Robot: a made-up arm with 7 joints.
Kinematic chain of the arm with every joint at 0, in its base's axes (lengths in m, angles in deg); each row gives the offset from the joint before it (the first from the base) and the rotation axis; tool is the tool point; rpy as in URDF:
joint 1: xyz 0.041 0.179 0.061 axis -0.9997 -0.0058 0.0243
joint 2: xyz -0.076 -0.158 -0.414 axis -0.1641 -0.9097 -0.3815
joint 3: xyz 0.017 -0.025 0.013 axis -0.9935 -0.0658 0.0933
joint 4: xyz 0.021 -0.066 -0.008 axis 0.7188 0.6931 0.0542
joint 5: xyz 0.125 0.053 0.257 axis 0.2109 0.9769 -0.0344
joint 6: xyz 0.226 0 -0.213 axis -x
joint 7: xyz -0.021 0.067 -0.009 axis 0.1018 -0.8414 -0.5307
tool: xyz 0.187 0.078 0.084 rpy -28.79 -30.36 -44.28
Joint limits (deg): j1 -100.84..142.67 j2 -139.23..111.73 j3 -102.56..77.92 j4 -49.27..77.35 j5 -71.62..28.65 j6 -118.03..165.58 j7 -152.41..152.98
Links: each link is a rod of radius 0.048 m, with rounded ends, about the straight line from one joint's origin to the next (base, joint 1, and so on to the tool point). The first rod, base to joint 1, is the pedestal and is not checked.
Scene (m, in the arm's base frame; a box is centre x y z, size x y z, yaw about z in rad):
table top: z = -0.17
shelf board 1: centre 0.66 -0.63 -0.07 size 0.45 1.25 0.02 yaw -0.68
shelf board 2: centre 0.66 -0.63 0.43 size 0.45 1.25 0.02 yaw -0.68
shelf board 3: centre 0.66 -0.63 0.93 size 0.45 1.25 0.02 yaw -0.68
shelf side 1: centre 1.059 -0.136 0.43 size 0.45 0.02 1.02 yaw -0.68
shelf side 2: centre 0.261 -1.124 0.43 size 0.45 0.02 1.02 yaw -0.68
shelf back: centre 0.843 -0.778 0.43 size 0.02 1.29 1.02 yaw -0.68
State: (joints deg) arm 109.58 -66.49 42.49 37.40 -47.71 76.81 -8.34
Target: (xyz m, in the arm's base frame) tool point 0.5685 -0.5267 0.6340
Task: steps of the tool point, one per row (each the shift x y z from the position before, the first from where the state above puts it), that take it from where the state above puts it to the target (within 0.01 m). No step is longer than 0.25 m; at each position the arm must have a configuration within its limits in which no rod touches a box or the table.
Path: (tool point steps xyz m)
1: -0.1370 -0.0515 0.0985
2: -0.1490 -0.0114 0.1086
3: -0.1544 0.0313 0.1086
4: -0.1528 0.0732 0.0985
5: 0.1470 -0.0209 -0.0004
6: 0.1471 0.0143 -0.0076
7: 0.1351 0.0489 -0.0110
8: 0.2160 0.0747 0.0518
9: 0.1938 0.1352 0.0041

